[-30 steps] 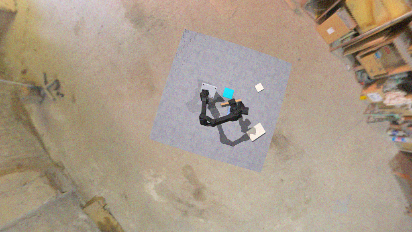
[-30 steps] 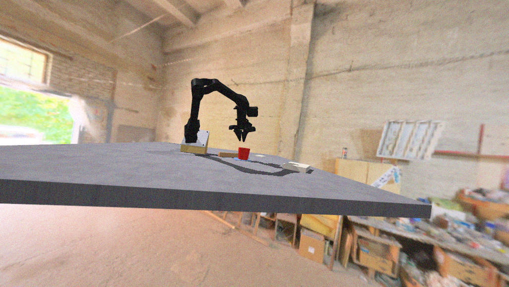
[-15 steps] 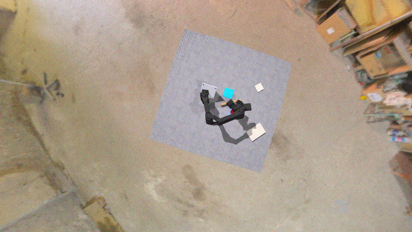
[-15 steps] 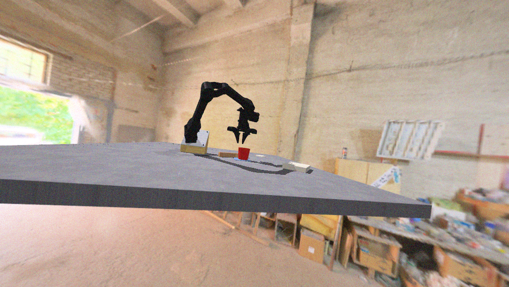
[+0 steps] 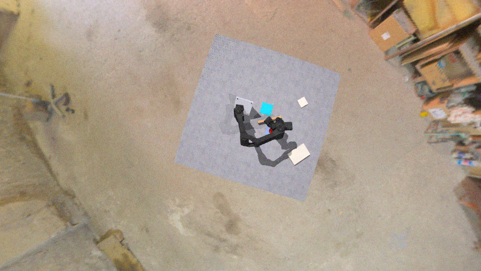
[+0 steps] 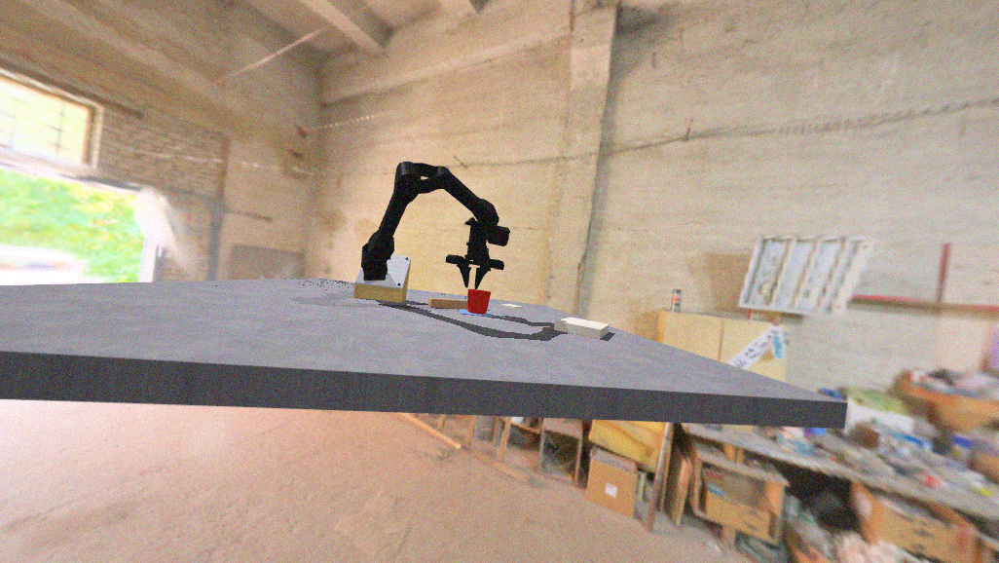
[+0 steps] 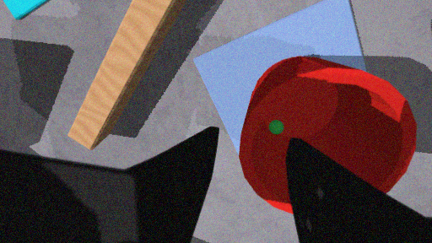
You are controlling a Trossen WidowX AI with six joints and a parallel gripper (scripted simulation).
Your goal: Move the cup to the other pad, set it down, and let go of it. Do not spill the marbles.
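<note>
My gripper tip is 40 mm above the red cup, 20 mm to the left of it and 20 mm short of it. From my gripper tip the other things lie so: blue marble (60 mm below, 30 mm ahead); then green marble (60 mm below, 30 mm to the right); then thin wooden bar (80 mm to the left, 70 mm below, 20 mm behind).
</note>
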